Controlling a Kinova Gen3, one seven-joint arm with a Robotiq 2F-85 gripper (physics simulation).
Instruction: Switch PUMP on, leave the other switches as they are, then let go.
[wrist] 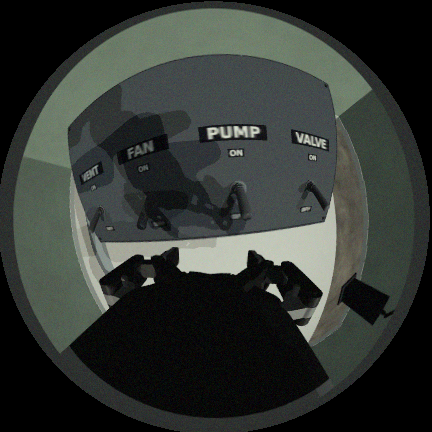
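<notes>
The dark grey switch panel stands upright in front of my gripper. The PUMP switch lever sits below its PUMP label and points down towards its OFF mark. The VALVE lever is to the right and also points down. The FAN lever is to the left, in shadow, and points down. The VENT lever is at the far left and points down. My gripper is open, its fingers apart below the panel's lower edge in the view, with nothing between them.
A pale surface lies below and behind the panel, with a brown strip along its right side. A small black box-like object shows at the lower right. Green walls stand behind. The arm's shadow falls across the panel's left half.
</notes>
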